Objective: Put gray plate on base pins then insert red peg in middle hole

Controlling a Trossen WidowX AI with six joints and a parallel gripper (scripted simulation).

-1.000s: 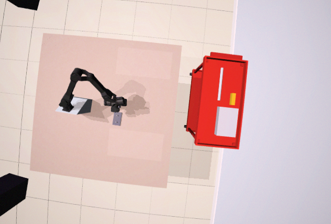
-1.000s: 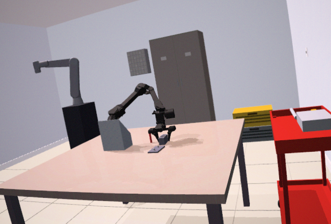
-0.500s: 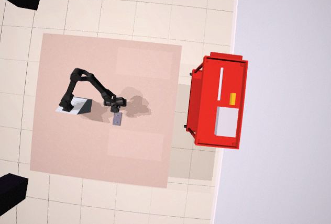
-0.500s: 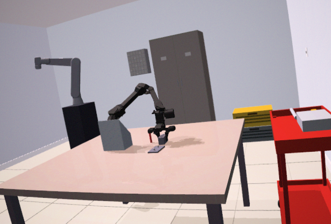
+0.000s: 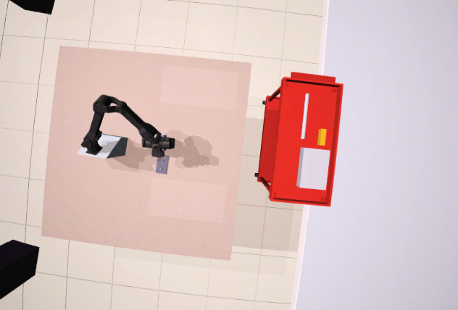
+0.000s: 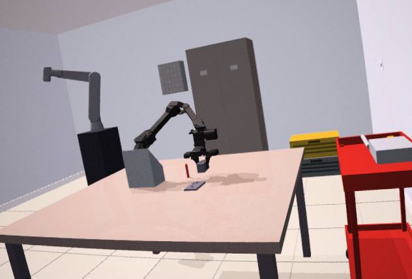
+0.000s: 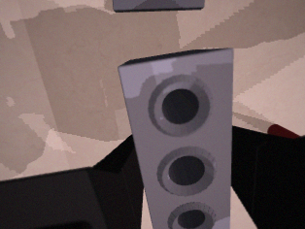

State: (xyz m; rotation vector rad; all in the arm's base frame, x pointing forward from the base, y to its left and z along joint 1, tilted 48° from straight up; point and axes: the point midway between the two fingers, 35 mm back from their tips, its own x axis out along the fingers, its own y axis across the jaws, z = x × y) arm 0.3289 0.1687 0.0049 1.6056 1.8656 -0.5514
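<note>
My gripper tip is now 1 cm short of the dark base, 14 cm to the left of it and 4 cm above it. The rest, counted from my gripper tip: gray plate (3 cm above); then red peg (12 cm behind, 2 cm to the left, 1 cm below).
</note>
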